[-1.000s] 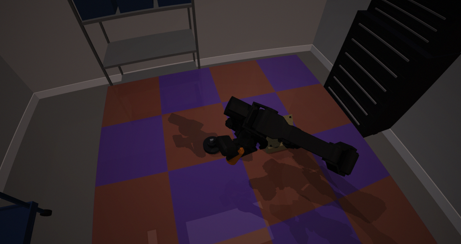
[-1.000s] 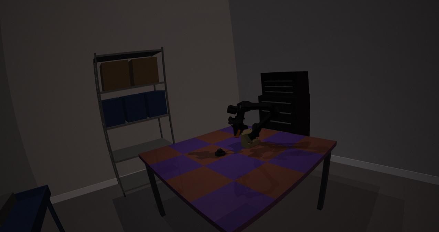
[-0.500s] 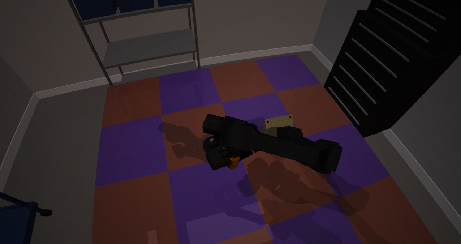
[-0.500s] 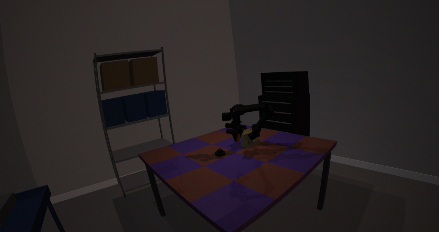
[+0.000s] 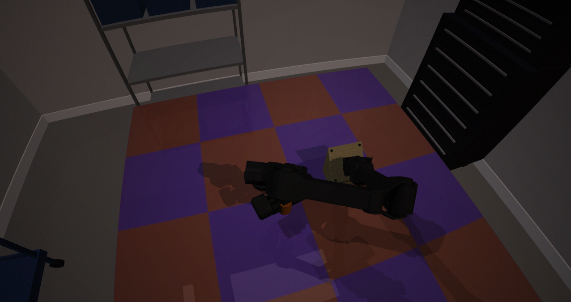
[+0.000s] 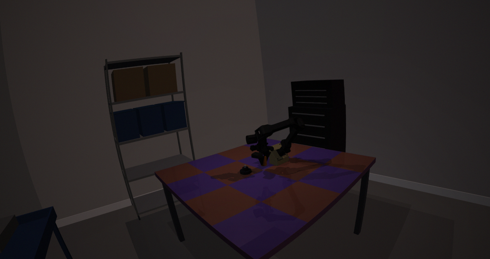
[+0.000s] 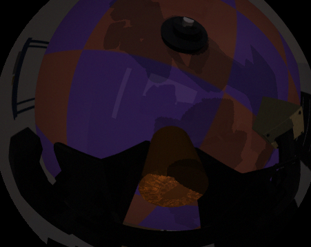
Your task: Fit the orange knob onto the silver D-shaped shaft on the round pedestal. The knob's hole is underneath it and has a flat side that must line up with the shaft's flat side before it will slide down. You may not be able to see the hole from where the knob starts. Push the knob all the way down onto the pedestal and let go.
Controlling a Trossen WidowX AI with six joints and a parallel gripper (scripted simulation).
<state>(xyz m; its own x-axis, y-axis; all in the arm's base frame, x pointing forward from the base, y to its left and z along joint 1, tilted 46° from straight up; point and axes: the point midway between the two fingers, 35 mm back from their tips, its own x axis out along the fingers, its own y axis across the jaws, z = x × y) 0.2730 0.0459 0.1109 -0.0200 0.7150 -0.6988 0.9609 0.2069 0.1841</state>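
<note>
My gripper tip is now 16 cm to the left of the dark round pedestal, 7 cm above it and 4 cm short of it. The rest, counted from my gripper tip: orange knob 3 cm above.
</note>
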